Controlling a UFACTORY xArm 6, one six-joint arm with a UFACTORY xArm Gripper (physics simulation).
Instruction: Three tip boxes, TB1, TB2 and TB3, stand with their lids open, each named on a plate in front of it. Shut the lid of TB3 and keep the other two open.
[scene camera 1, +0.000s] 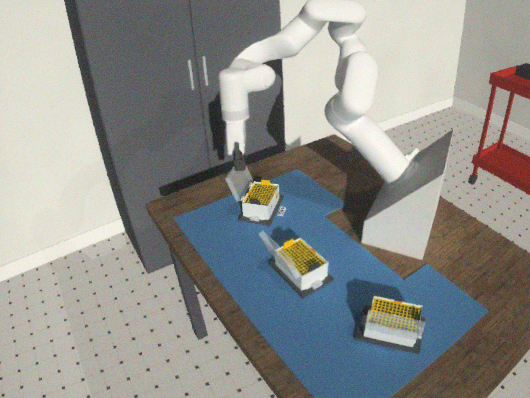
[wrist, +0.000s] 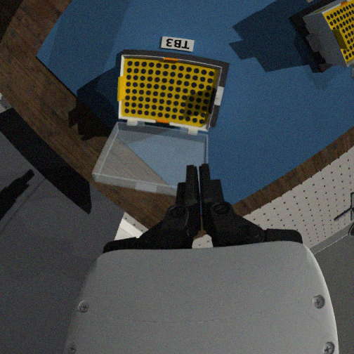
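Where they show: gripper, fingertip midpoint: (scene camera 1: 240, 169); arm's base at its link origin: (scene camera 1: 402, 177).
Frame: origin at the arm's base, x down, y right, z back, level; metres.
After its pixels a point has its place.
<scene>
Box TB3 (scene camera 1: 259, 206) @[x 0.092, y 0.275, z -0.330 m] (wrist: 167, 90), with a yellow tip rack, stands at the table's far left end in the scene view. Its plate (wrist: 177, 44) reads TB3. Its clear lid (scene camera 1: 237, 184) @[x 0.059, y 0.369, z -0.344 m] (wrist: 150, 156) is open, tilted up and back from the hinge side. My gripper (scene camera 1: 240, 169) @[x -0.018, y 0.329, z -0.353 m] (wrist: 199, 179) is shut and empty, pointing down. Its tips are at the lid's outer part, near one corner; contact cannot be made out. The middle box (scene camera 1: 302, 265) @[x 0.095, y -0.002, z -0.399 m] (wrist: 345, 30) has its lid (scene camera 1: 268, 241) @[x 0.010, y 0.048, z -0.463 m] open. The near right box (scene camera 1: 392, 330) @[x 0.060, y -0.305, z -0.407 m] has its clear lid open. Neither's plate can be read.
The boxes stand on dark bases on a blue mat (scene camera 1: 225, 250) @[x 0.153, y 0.229, z -0.491 m] (wrist: 250, 150) over a wooden table (scene camera 1: 475, 245) @[x 0.155, y -0.257, z 0.090 m]. A dark grey cabinet (scene camera 1: 145, 100) rises close behind TB3's end. The arm's white mount (scene camera 1: 400, 220) @[x 0.038, y -0.095, z -0.125 m] stands at the back right. A red cart (scene camera 1: 510, 162) is beyond.
</scene>
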